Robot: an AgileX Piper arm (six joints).
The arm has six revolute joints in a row. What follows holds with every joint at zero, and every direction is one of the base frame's. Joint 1 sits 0.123 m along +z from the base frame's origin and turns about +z. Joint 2 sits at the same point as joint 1 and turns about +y. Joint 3 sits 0.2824 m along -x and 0.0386 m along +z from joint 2 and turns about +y. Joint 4 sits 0.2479 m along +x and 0.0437 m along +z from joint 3 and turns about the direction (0.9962, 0, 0.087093). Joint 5 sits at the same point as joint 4 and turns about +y. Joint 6 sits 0.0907 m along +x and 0.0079 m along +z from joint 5 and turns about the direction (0.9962, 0, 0.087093). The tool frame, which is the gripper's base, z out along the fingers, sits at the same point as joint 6; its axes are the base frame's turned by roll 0, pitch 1.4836 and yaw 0 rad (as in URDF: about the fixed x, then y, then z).
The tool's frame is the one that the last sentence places.
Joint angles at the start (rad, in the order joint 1, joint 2, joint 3, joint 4, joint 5, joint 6):
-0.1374, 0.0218, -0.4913, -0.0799, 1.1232, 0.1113
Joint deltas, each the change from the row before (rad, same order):
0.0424, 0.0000, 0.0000, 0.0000, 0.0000, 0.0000
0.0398, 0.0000, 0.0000, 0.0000, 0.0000, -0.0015
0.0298, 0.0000, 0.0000, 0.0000, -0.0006, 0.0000
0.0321, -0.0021, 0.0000, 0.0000, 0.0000, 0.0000
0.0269, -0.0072, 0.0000, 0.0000, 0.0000, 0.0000
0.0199, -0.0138, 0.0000, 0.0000, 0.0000, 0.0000
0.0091, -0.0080, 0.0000, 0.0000, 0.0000, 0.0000
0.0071, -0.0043, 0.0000, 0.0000, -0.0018, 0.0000
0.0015, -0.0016, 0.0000, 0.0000, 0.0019, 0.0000
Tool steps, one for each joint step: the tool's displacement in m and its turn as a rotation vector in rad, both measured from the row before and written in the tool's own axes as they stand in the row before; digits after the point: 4 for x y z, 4 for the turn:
-0.0002, -0.0001, 0.0002, -0.0358, 0.0011, -0.0227
-0.0001, -0.0001, 0.0002, -0.0336, 0.0010, -0.0228
-0.0002, -0.0001, 0.0002, -0.0253, 0.0001, -0.0159
0.0000, -0.0001, -0.0001, -0.0273, -0.0013, -0.0170
0.0005, -0.0002, -0.0007, -0.0234, -0.0065, -0.0137
0.0010, -0.0003, -0.0016, -0.0180, -0.0132, -0.0094
0.0006, -0.0002, -0.0009, -0.0084, -0.0077, -0.0041
0.0002, -0.0001, -0.0005, -0.0066, -0.0059, -0.0033
0.0003, -0.0001, -0.0002, -0.0012, 0.0003, -0.0006

